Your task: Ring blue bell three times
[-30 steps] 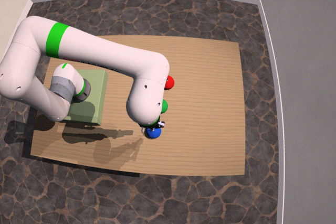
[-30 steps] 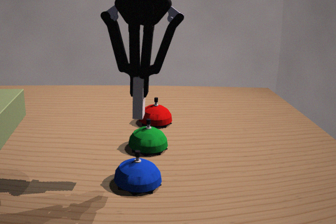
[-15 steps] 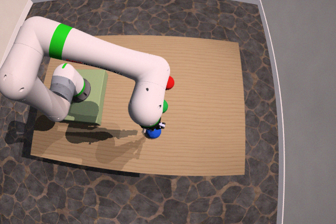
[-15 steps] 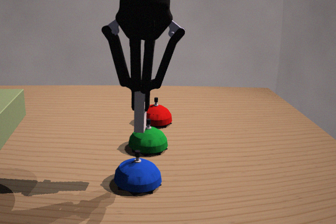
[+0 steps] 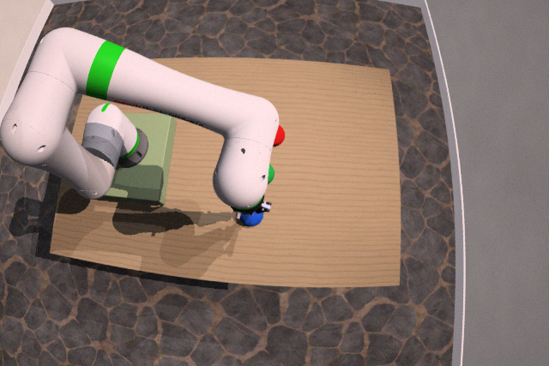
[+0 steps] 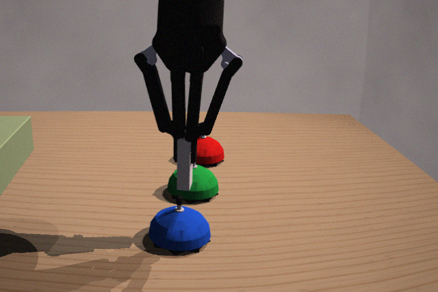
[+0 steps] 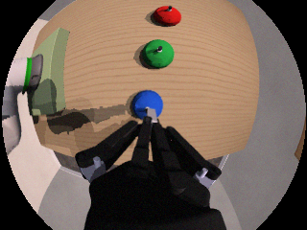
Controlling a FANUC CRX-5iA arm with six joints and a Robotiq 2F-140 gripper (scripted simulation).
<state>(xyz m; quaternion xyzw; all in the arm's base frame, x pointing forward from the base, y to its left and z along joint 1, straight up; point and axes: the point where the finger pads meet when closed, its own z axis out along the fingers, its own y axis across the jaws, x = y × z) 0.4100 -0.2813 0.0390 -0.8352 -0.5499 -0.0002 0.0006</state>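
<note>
My gripper is now 10 mm past the blue bell and 80 mm above it. Round my hand: red bell: 110 mm ahead, 270 mm to the left, 80 mm below; green bell: 50 mm ahead, 140 mm to the left, 80 mm below.
</note>
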